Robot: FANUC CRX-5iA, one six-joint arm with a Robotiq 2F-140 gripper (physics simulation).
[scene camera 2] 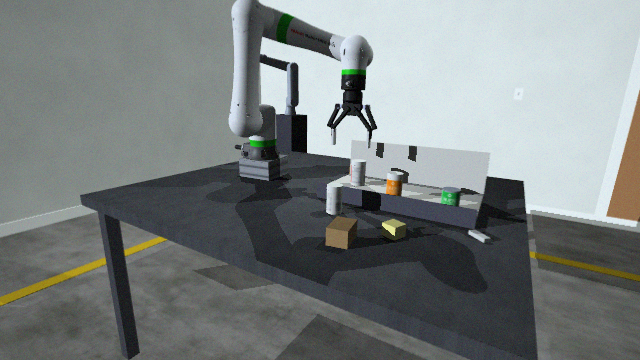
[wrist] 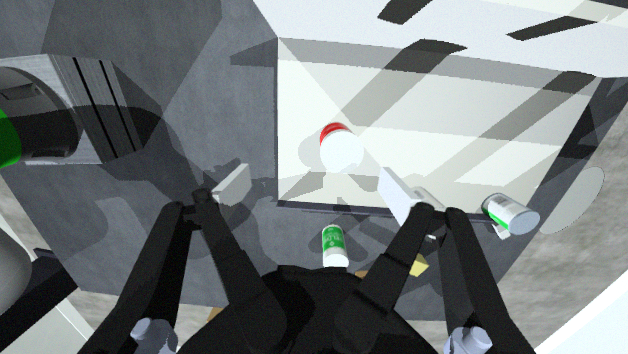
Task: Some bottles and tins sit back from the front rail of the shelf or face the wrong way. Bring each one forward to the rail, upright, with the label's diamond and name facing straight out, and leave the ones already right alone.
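Pixels of known places: gripper, fingertip midpoint: [scene camera 2: 350, 146] [wrist: 314, 176]; arm's base, origin of the base link: [scene camera 2: 263, 156] [wrist: 34, 117].
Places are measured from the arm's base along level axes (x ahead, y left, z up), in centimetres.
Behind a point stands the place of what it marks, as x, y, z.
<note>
A white bottle with a red label [scene camera 2: 358, 173] {51.9, 1.5, -0.2} [wrist: 341, 150] {50.3, 4.3, 4.4} stands upright on the shelf, back from the front rail [scene camera 2: 425, 211] {82.3, -7.5, -6.3} [wrist: 300, 204] {46.3, -10.9, -4.3}. Its red part is turned towards the back panel. An orange bottle [scene camera 2: 394, 184] {71.1, -7.7, 0.7} with a white cap stands upright near the rail, its label outward; my right finger largely hides it in the wrist view. A green tin [scene camera 2: 450, 196] {89.0, -6.4, -0.1} [wrist: 510, 214] {85.9, -2.8, 0.4} stands near the rail at the far end, label outward. My gripper [scene camera 2: 351, 140] {47.1, 2.3, 10.0} [wrist: 314, 176] {47.1, 2.3, 10.0} is wide open and empty, above the shelf's near-base end, higher than the red-labelled bottle.
A white bottle with a green label [scene camera 2: 334, 200] {57.3, -23.2, -4.0} [wrist: 334, 245] {55.1, -18.4, -1.9} stands on the table before the shelf. A brown box [scene camera 2: 341, 233] {72.1, -41.9, -4.9}, a yellow block [scene camera 2: 394, 229] {80.9, -28.8, -5.8} [wrist: 419, 265] {79.8, -24.5, -5.2} and a small white piece [scene camera 2: 479, 236] {99.6, -13.1, -8.0} lie in front. The back panel [scene camera 2: 450, 165] {81.1, 21.9, 4.0} rises behind the shelf.
</note>
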